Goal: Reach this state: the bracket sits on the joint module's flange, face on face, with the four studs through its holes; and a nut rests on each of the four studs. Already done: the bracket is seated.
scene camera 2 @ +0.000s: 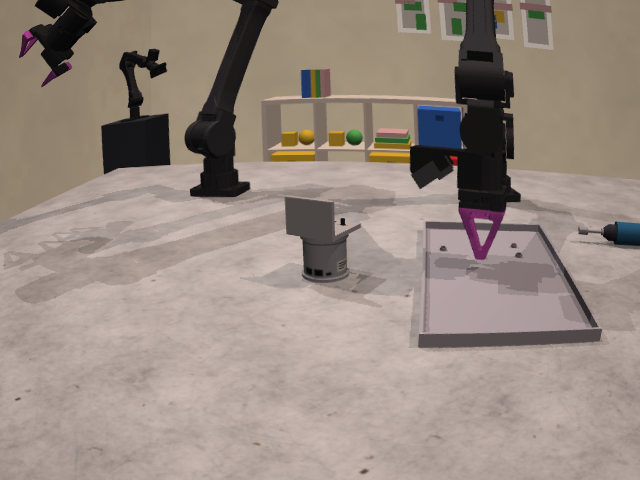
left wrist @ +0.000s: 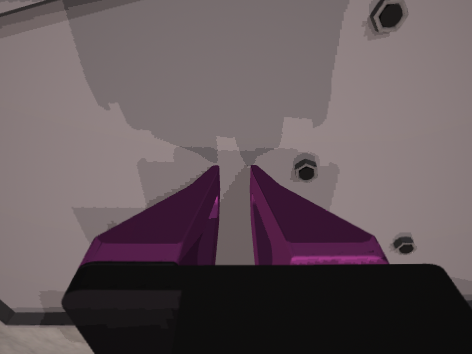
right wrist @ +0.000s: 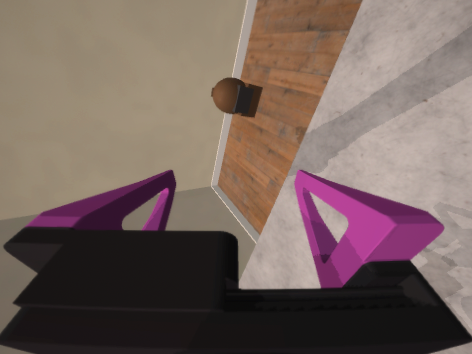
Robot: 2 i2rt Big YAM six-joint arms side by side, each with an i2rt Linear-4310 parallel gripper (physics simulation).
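Places are measured from the left arm's base along level axes (x right, y ahead, z up), in centimetres.
Pixels of known places: left gripper, between the fingertips: [scene camera 2: 480,257] [left wrist: 234,176]; right gripper, between the fingertips: [scene camera 2: 31,71] [right wrist: 235,176]; right arm's base, origin of its link: [scene camera 2: 220,192].
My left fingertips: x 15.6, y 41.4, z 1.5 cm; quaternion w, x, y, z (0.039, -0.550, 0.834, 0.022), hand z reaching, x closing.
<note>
Ahead of a thing's pixels: the offset from my left fingertips to its top centre. "*": to the spot under its first point.
The grey bracket [scene camera 2: 309,218] sits on the round grey joint module @[dx +21.8, dy -1.1, dz +5.9 cm] [scene camera 2: 324,258], its upright plate facing the camera. A dark stud @[dx +19.4, dy -1.5, dz +5.9 cm] [scene camera 2: 342,221] shows behind the plate; the plate hides others. The grey tray @[dx -1.8, dy +3.4, dz +0.1 cm] [scene camera 2: 509,337] [left wrist: 40,318] holds loose nuts. Three show in the scene view: one nut @[dx +4.0, dy -7.4, dz -0.6 cm] [scene camera 2: 443,248] and two more nuts @[dx -8.2, dy -7.0, dz -0.6 cm] [scene camera 2: 513,245] @[dx -7.4, dy -2.5, dz -0.6 cm] [scene camera 2: 518,254]. The left wrist view shows three nuts @[* dx +4.0, dy -7.4, dz -0.6 cm] [left wrist: 390,16] @[dx -1.4, dy -3.1, dz -0.6 cm] [left wrist: 306,170] [left wrist: 405,244]. My left gripper [scene camera 2: 480,256] [left wrist: 234,176] is shut with a thin gap and empty, above the tray. My right gripper [scene camera 2: 32,70] [right wrist: 235,176] is open and empty, high at the left.
A blue tool @[* dx -31.1, dy -4.2, dz +1.2 cm] [scene camera 2: 626,233] lies at the right edge, beside the tray. The right arm's base [scene camera 2: 219,187] stands at the back left of the table. A shelf [scene camera 2: 320,124] and a second small robot arm [scene camera 2: 133,85] on a dark box are behind the table.
</note>
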